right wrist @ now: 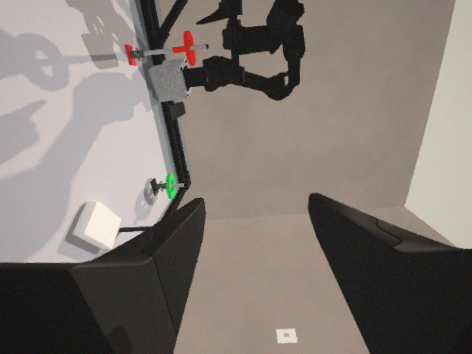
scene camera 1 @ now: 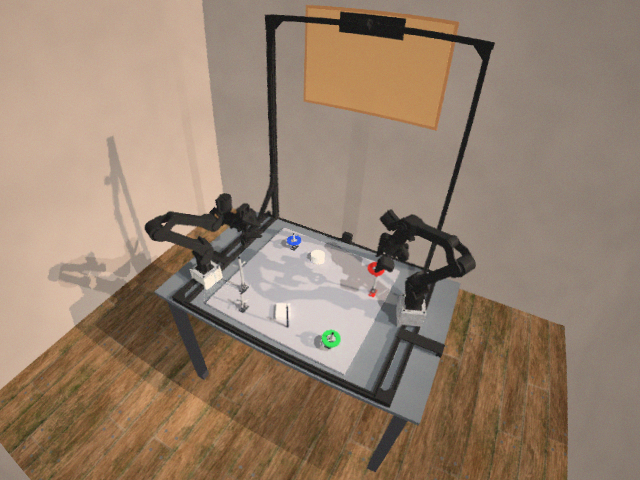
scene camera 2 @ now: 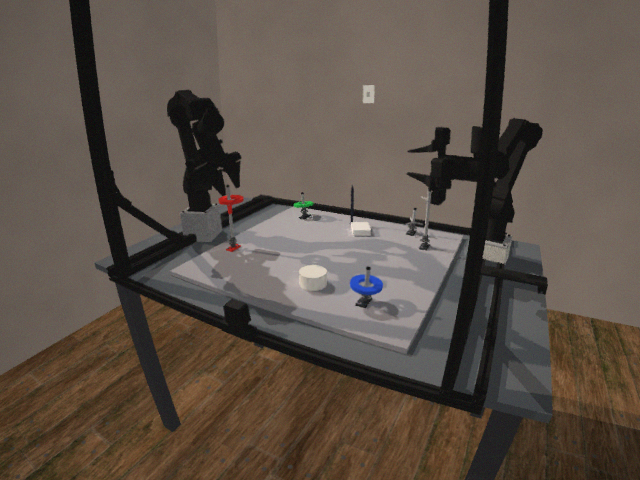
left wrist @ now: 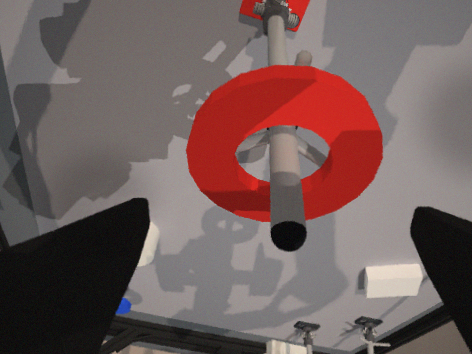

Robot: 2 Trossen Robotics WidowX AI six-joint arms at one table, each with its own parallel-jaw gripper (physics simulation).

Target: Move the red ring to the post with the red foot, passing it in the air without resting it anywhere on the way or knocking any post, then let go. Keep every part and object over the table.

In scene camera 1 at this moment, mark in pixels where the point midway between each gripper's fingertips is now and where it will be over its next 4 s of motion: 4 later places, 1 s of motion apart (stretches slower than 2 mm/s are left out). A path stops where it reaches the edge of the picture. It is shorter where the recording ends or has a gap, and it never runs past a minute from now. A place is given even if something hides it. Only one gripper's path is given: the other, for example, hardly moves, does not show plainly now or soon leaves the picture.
My left gripper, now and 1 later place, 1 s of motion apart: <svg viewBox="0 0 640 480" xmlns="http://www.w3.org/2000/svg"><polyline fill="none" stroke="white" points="376,264 379,248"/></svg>
